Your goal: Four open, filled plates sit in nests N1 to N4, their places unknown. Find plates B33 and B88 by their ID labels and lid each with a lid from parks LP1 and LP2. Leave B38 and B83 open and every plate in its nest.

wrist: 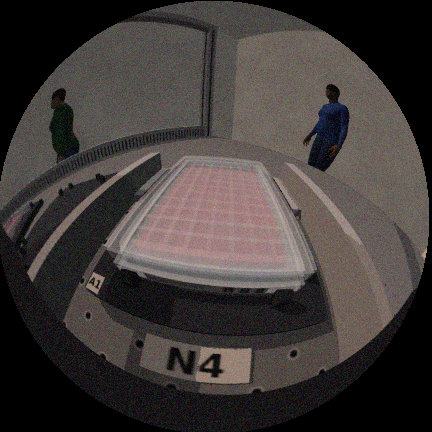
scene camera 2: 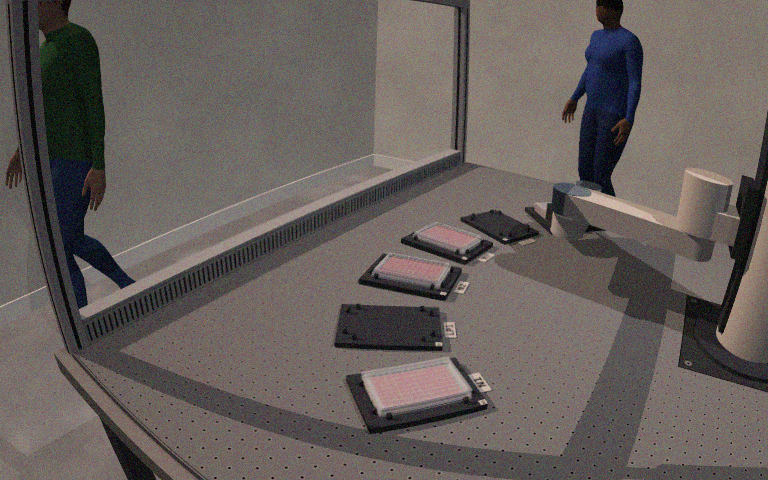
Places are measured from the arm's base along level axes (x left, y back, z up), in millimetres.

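Where they show: gripper, between the fingertips: (wrist: pixel 220 164); arm's base, origin of its link: (scene camera 2: pixel 743 349).
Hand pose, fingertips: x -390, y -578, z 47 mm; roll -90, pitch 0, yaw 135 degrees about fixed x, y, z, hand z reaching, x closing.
Things, the pixels of their top centre, and the offset from my fingertips.
- clear lid, centre of its top: (wrist: pixel 218 180) dx +17, dy +16, dz -4 mm
- nest N4, centre of its top: (wrist: pixel 217 191) dx +17, dy +17, dz -12 mm
- N1, centre of its top: (scene camera 2: pixel 416 385) dx +812, dy +62, dz -12 mm
- N2, centre of its top: (scene camera 2: pixel 412 268) dx +511, dy -130, dz -12 mm
- N3, centre of its top: (scene camera 2: pixel 448 235) dx +332, dy -148, dz -12 mm
- LP2, centre of its top: (wrist: pixel 57 202) (scene camera 2: pixel 500 220) dx +163, dy -93, dz -14 mm
My gripper (wrist: pixel 220 164) is shut on a clear lid (wrist: pixel 215 274), which lies over the pink-filled plate in nest N4 (wrist: pixel 215 317), low and lined up with it. Whether it is fully seated I cannot tell. The plate's ID label under the lid's near edge is unreadable. In the scene view the arm mostly hides N4. Filled plates (scene camera 2: pixel 416 384) (scene camera 2: pixel 411 270) (scene camera 2: pixel 448 236) sit in N1 (scene camera 2: pixel 390 422), N2 (scene camera 2: pixel 416 290) and N3 (scene camera 2: pixel 436 253); their ID labels are unreadable, and whether they wear lids is unclear. Parks LP1 (scene camera 2: pixel 387 327) and LP2 (scene camera 2: pixel 498 225) hold no lid.
The arm (scene camera 2: pixel 628 212) reaches in from its column at the right. A slotted rail (scene camera 2: pixel 271 230) (wrist: pixel 145 139) runs along the far edge of the table. A person in green (scene camera 2: pixel 70 101) (wrist: pixel 62 125) and a person in blue (scene camera 2: pixel 611 73) (wrist: pixel 332 125) are beyond the table.
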